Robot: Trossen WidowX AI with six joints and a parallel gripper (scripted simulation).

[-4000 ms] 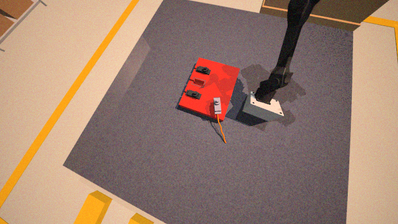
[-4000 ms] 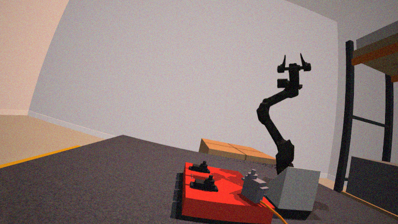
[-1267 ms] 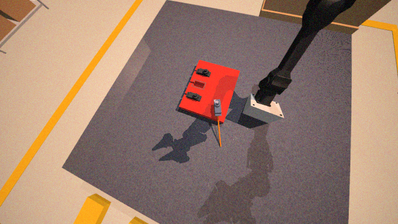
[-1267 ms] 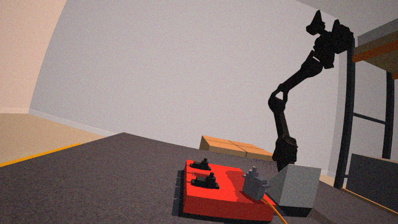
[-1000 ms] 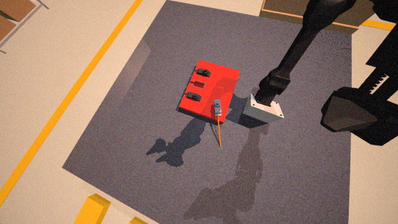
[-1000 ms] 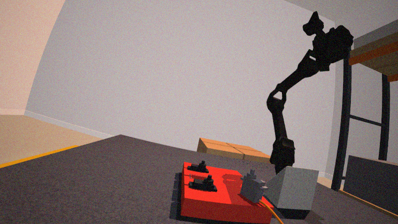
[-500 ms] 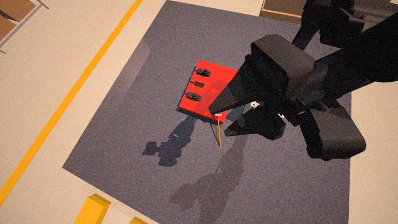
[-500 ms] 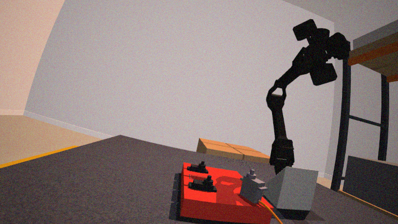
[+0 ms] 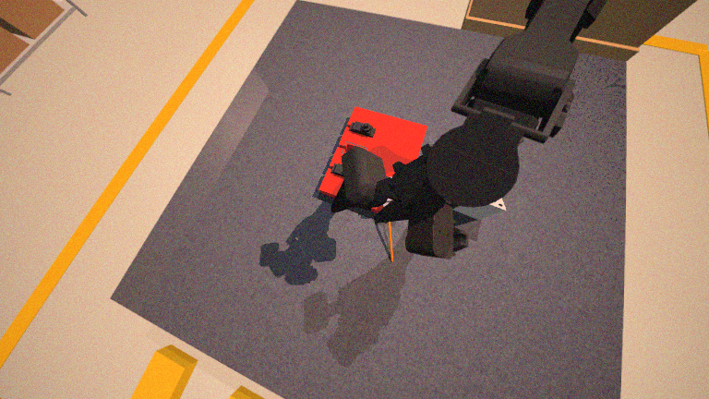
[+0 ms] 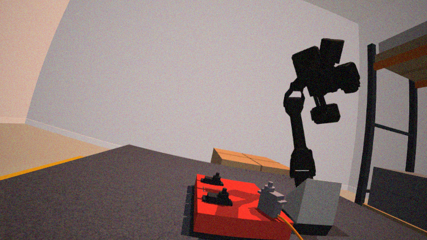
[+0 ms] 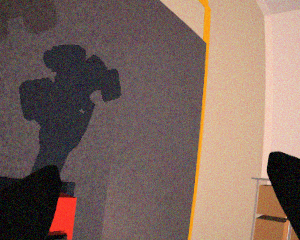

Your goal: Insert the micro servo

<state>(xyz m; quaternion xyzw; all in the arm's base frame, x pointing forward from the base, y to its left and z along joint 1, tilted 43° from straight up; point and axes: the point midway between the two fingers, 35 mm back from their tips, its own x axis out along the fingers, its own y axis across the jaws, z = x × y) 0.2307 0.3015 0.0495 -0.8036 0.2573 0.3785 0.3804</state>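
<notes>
Now: the red deck 1 cm behind my gripper tip, 22 cm to the right of it and 31 cm below it.
</notes>
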